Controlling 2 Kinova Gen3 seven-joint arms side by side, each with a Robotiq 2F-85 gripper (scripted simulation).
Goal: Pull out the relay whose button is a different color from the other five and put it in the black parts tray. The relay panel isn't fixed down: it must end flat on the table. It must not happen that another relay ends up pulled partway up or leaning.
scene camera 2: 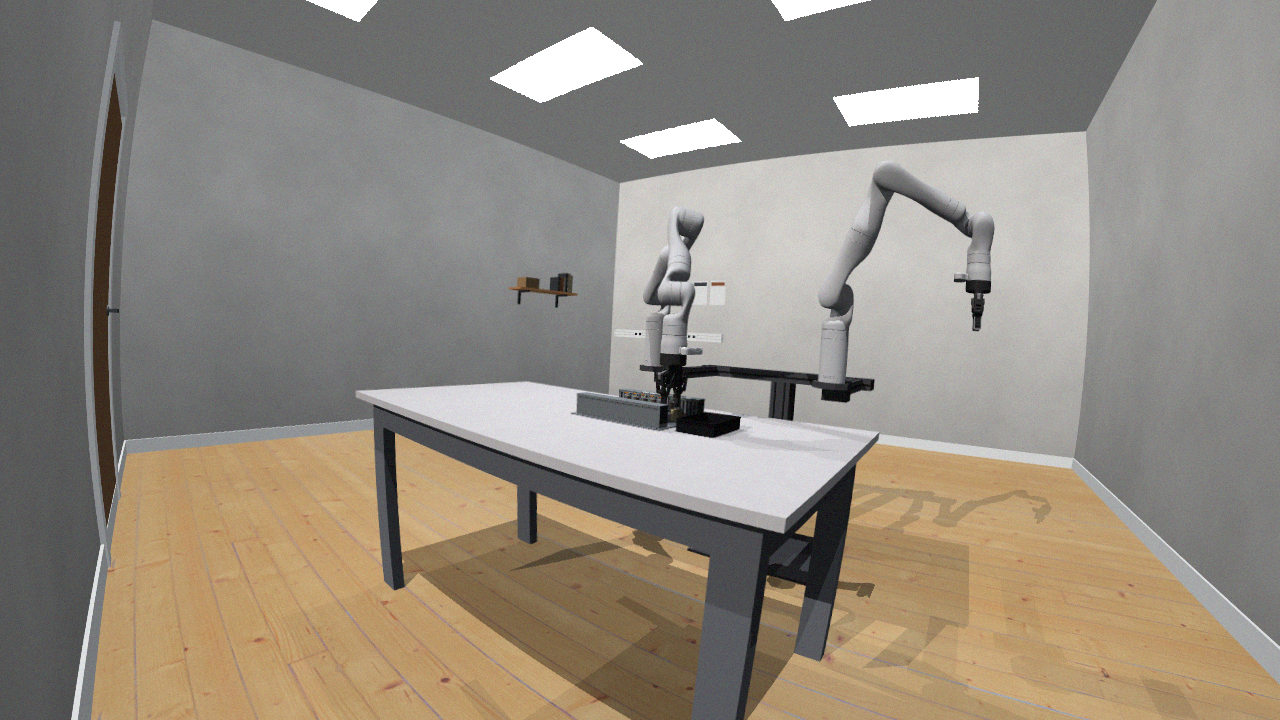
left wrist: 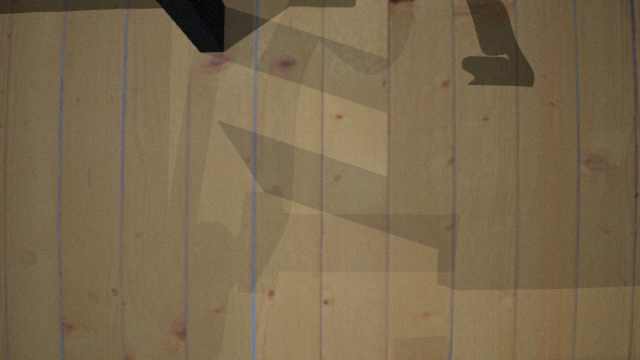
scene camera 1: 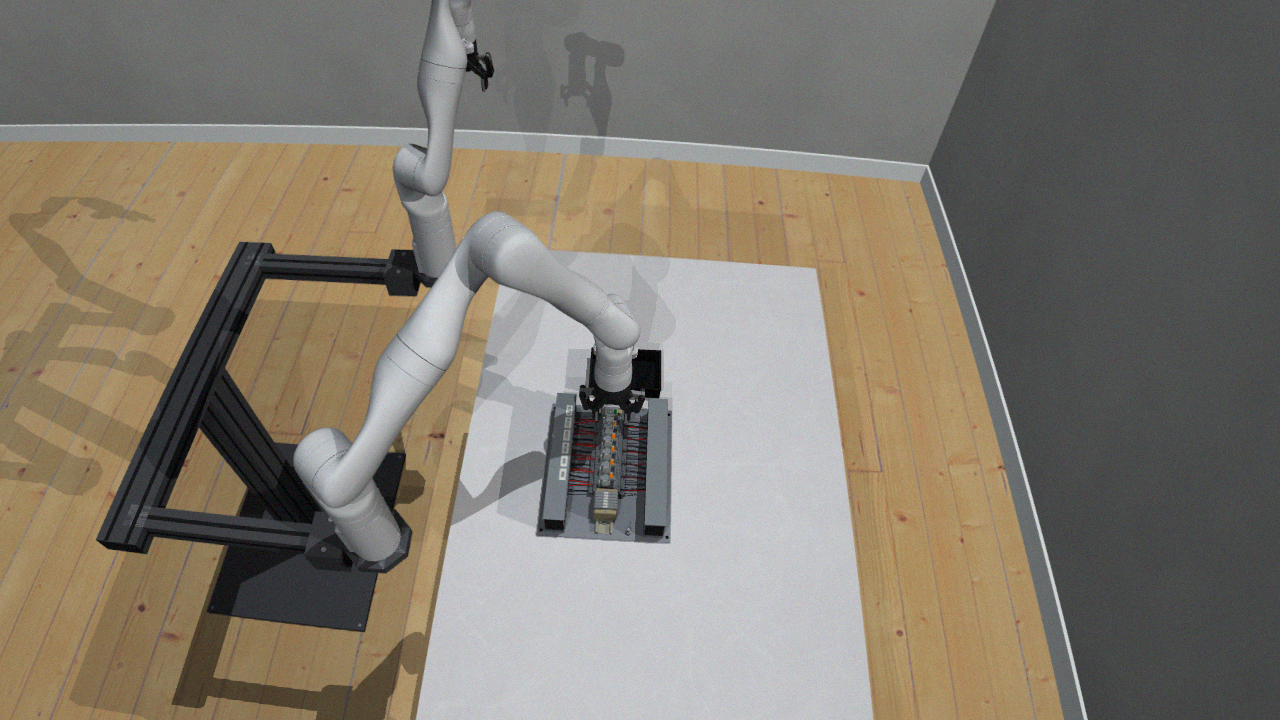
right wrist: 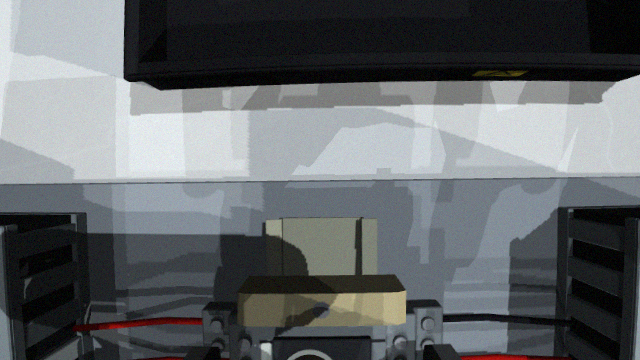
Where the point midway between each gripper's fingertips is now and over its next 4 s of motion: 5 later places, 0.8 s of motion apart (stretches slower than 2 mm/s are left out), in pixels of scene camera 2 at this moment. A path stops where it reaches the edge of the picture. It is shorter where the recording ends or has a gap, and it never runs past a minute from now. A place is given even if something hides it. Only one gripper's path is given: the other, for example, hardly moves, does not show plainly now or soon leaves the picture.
The right gripper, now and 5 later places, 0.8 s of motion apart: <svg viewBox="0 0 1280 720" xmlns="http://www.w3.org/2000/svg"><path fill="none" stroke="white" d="M670 407L670 406L670 402L671 389L672 380L677 380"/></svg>
